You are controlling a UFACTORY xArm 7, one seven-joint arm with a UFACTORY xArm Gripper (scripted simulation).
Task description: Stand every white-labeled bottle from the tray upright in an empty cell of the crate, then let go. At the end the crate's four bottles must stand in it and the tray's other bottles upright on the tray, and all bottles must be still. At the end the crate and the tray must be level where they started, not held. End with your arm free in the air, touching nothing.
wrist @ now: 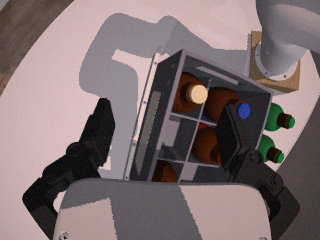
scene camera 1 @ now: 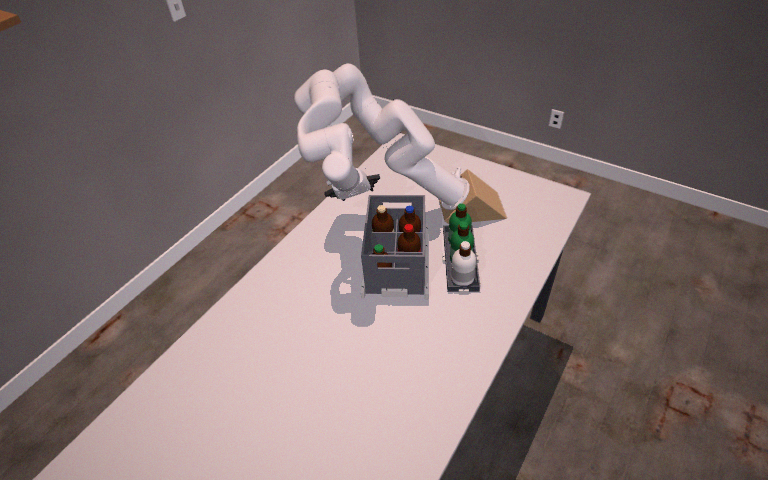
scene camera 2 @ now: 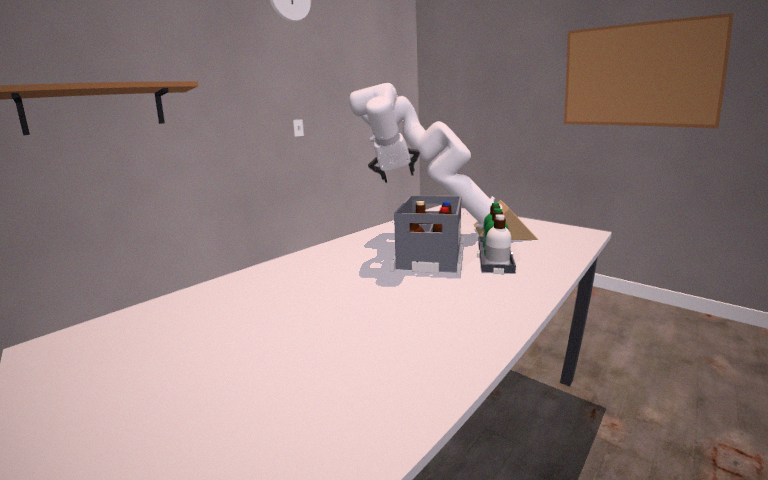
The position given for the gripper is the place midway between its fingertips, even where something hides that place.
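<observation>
The gripper (wrist: 166, 114) is visible in the wrist view. There is a grey crate (scene camera 1: 408, 271), and scene camera 2 shows the grey crate (scene camera 2: 441, 247), while the wrist view shows the grey crate (wrist: 182, 127). A white-labeled bottle (scene camera 2: 498, 241) is visible too, and scene camera 1 shows the white-labeled bottle (scene camera 1: 463, 266).
</observation>
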